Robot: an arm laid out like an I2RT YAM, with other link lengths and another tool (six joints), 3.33 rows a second.
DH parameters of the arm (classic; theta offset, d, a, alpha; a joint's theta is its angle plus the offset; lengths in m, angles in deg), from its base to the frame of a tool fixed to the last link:
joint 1: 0 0.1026 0.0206 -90
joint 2: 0 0 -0.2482 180
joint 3: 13.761 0 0.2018 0
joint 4: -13.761 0.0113 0.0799 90
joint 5: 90 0.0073 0 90
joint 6: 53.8 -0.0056 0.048 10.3
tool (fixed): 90 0.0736 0 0
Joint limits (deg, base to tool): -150..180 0..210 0..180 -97..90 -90..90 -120..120
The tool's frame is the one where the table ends.
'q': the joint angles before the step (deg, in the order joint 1, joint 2, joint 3, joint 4, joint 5, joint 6). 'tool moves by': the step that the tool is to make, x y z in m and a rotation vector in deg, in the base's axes. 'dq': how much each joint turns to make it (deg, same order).
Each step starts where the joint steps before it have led.
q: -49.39, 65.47, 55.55, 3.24, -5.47, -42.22
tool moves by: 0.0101, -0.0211, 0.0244, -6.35, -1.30, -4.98
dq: -0.01, 6.25, 5.54, 6.24, 5.18, -2.80
